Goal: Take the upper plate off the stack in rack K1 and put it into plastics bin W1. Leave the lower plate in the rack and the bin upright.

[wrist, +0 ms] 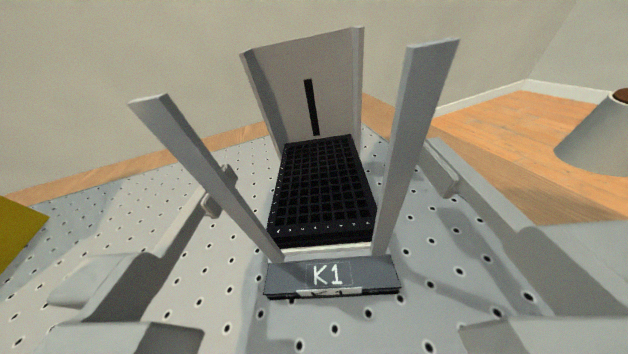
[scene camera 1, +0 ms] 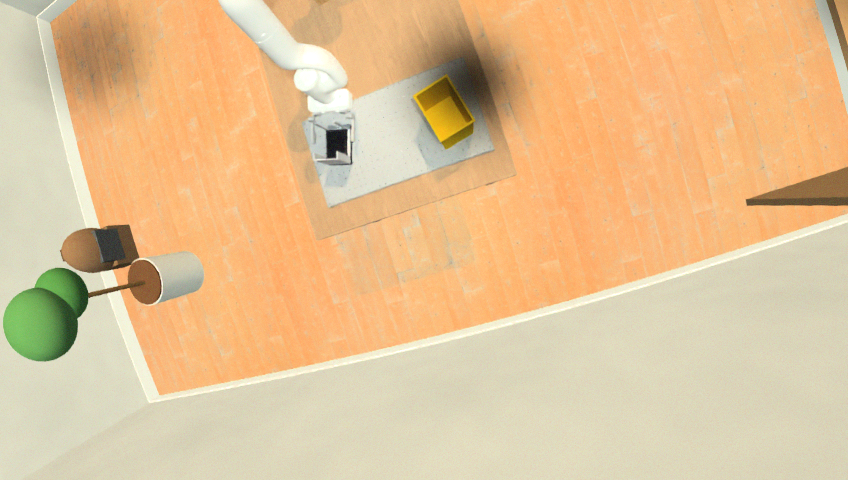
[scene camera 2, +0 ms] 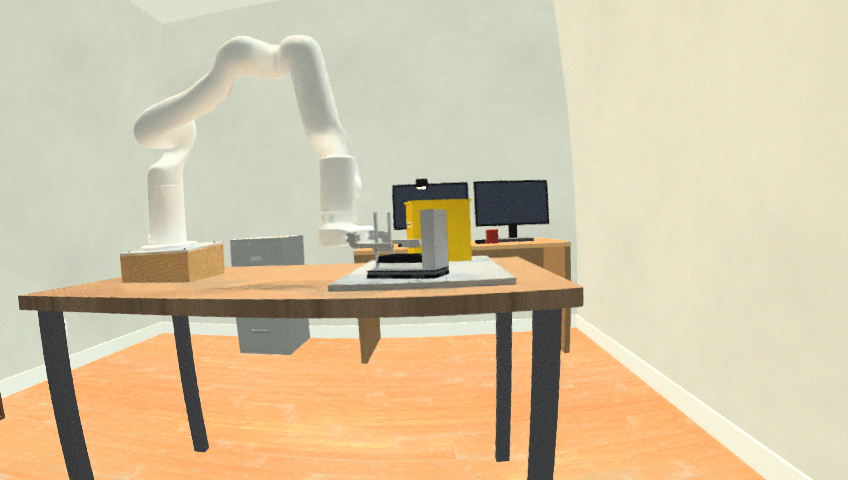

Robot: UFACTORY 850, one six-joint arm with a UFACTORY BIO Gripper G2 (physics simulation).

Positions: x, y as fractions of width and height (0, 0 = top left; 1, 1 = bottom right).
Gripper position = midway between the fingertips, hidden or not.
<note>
In view: the gripper (scene camera 1: 0.39, 0.30), a yellow bin W1 (scene camera 1: 0.52, 0.21) and a black plate (wrist: 0.51, 0.56).
The yellow bin W1 is seen too in scene camera 2 (scene camera 2: 0.54, 0.44). The gripper also shows in the wrist view (wrist: 0.51, 0.45).
</note>
